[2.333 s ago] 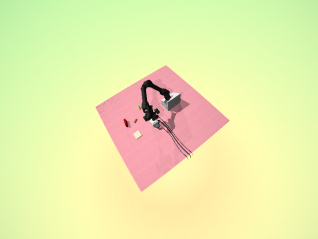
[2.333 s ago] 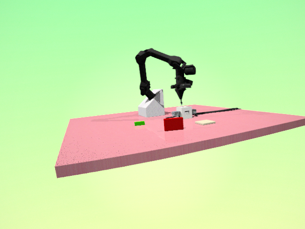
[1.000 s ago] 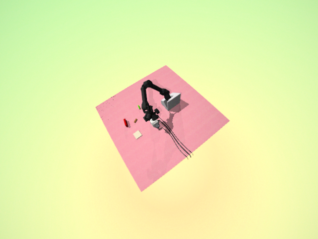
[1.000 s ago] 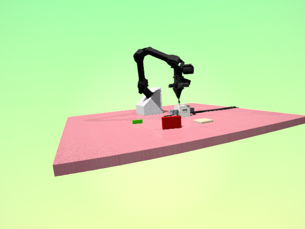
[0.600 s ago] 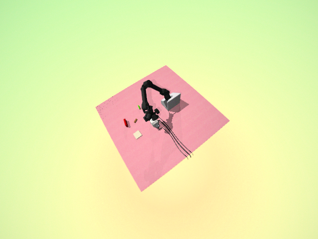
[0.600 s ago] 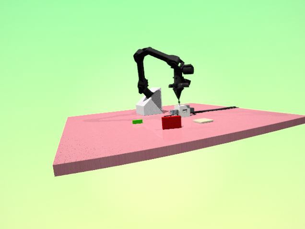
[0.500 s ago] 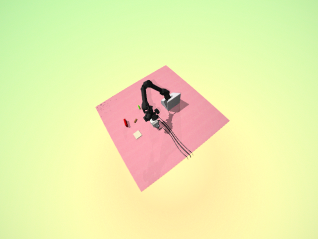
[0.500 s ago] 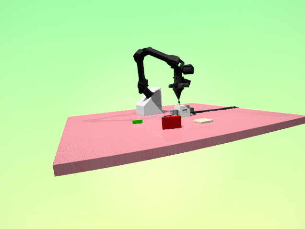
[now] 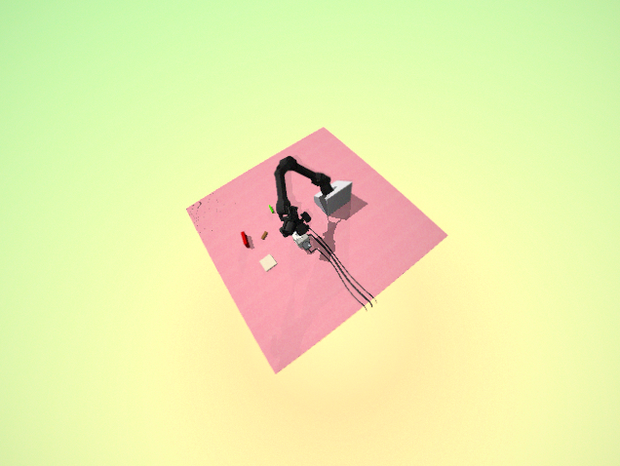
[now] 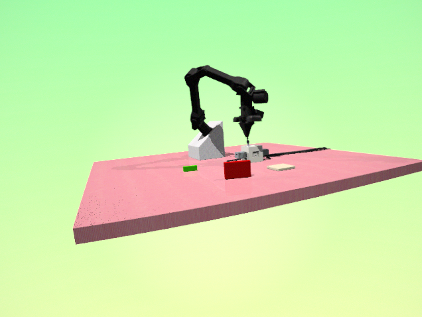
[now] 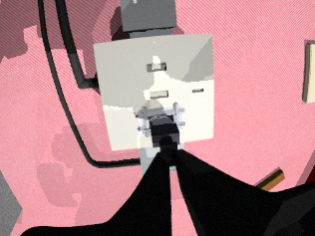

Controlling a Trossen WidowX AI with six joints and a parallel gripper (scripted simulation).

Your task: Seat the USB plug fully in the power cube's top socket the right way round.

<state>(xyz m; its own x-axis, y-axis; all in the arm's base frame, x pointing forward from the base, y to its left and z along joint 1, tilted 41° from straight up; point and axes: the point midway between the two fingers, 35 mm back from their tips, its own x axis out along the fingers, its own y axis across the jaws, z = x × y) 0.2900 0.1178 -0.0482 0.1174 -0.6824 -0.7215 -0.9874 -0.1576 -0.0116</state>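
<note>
Right now my gripper tip is 50 mm above the USB socket. The rest, counted from my gripper tip: small brown block 190 mm ahead, 140 mm to the right, 110 mm below; dark USB plug 20 mm below; flat beige tile 250 mm ahead, 110 mm below, 40 mm to the left.
</note>
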